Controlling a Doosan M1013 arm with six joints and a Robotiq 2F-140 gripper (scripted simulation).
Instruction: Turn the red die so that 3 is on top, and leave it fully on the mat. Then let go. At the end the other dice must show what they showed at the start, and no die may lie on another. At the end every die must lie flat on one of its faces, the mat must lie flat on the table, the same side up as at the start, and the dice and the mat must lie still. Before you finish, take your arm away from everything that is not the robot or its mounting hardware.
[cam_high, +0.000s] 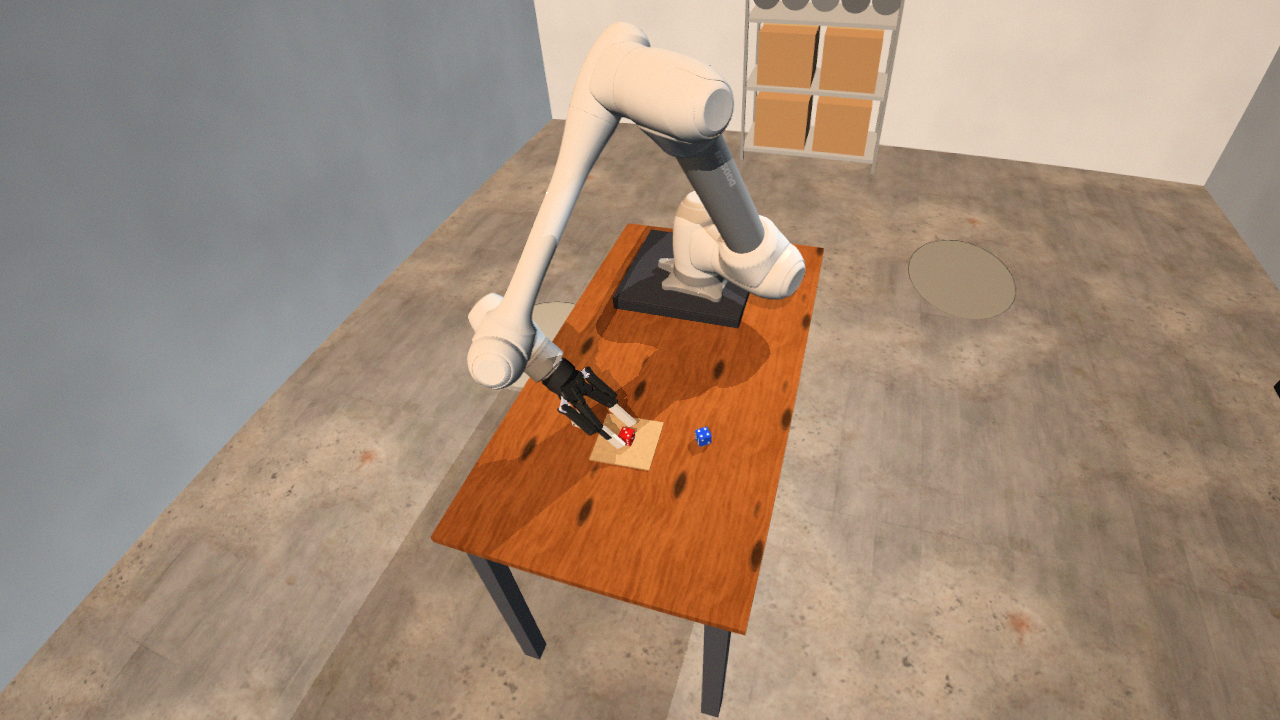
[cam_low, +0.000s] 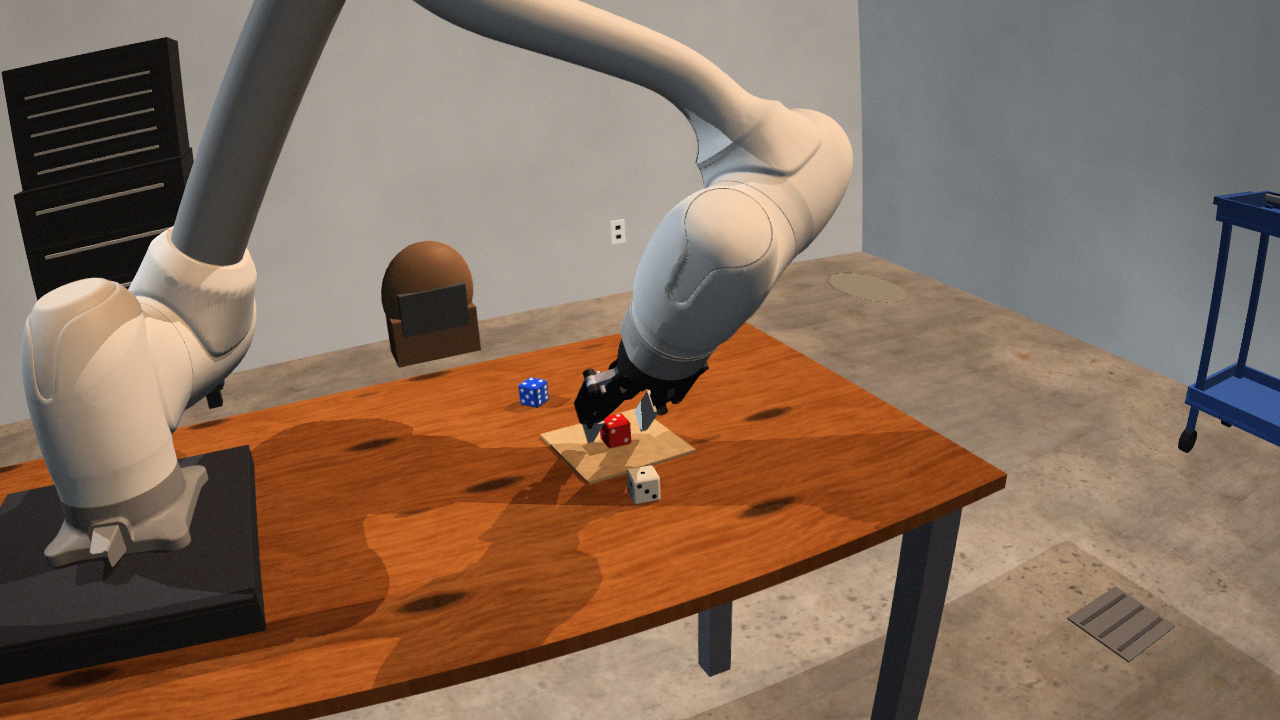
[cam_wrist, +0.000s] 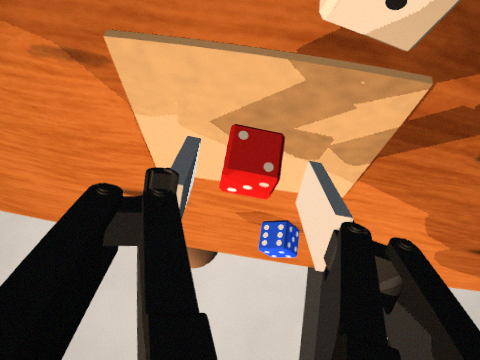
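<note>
My gripper is now 30 mm above the red die and 20 mm to the right of it. From my hand the other things lie so: tan mat 40 mm below, 20 mm to the left; white die 110 mm to the right, 30 mm below, 10 mm behind; blue die 180 mm to the left, 70 mm behind, 30 mm below.
</note>
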